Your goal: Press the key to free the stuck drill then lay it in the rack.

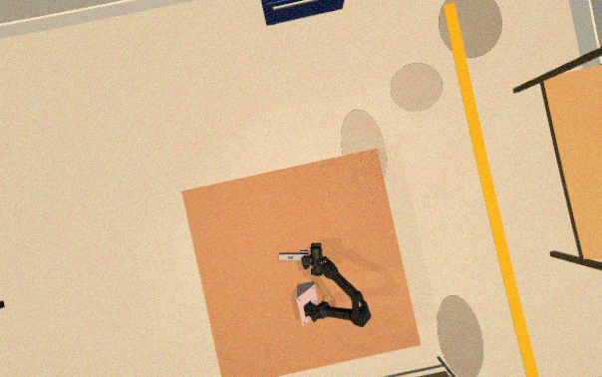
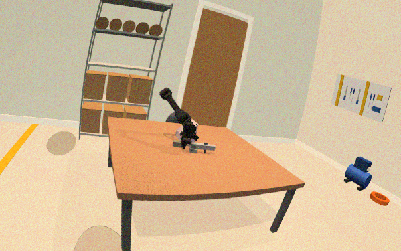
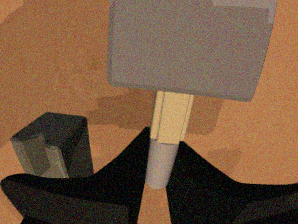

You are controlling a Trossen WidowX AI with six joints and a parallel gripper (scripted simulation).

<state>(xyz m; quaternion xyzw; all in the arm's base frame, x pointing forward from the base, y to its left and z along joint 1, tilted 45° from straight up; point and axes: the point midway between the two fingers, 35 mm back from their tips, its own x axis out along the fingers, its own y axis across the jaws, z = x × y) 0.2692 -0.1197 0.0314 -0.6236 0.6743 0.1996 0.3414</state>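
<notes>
My gripper tip is 1 cm short of the drill, 5 cm to the right of it and 3 cm below it. Also, from my gripper tip: dark key knob: 3 cm ahead, 15 cm to the left, 4 cm above; dark grey rack: 8 cm behind, 2 cm to the right; block: 3 cm ahead, 13 cm to the left, 3 cm above.
</notes>
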